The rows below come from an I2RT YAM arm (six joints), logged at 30 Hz.
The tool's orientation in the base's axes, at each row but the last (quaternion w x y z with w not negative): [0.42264 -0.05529 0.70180 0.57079]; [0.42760 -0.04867 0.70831 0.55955]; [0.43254 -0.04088 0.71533 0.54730]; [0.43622 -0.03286 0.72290 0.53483]
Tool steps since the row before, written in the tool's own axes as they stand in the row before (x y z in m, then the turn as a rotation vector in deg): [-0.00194 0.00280 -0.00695 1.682 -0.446 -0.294]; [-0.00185 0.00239 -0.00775 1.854 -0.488 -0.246]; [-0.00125 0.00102 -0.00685 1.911 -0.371 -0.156]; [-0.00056 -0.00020 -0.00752 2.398 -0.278 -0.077]
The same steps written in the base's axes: [-0.00402 -0.00572 0.00332 -0.977 0.279 -1.443]; [-0.00442 -0.00634 0.00308 -1.036 0.374 -1.589]; [-0.00370 -0.00572 0.00178 -1.082 0.518 -1.541]; [-0.00403 -0.00635 0.00058 -1.383 0.825 -1.800]
